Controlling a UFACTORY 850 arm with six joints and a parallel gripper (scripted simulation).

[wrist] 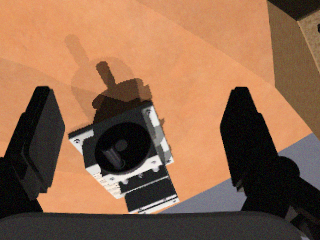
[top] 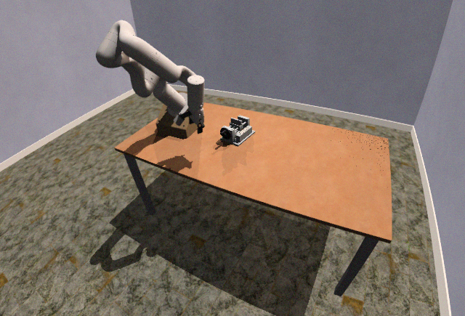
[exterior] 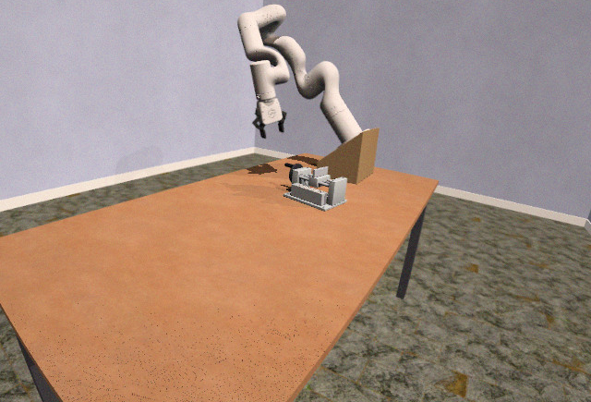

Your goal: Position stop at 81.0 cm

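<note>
My hand is 70 mm short of the handwheel, 170 mm to the right of it and 110 mm above it. From my hand the other things lie so: grey stop fixture: 90 mm ahead, 300 mm to the left, 120 mm below.
</note>
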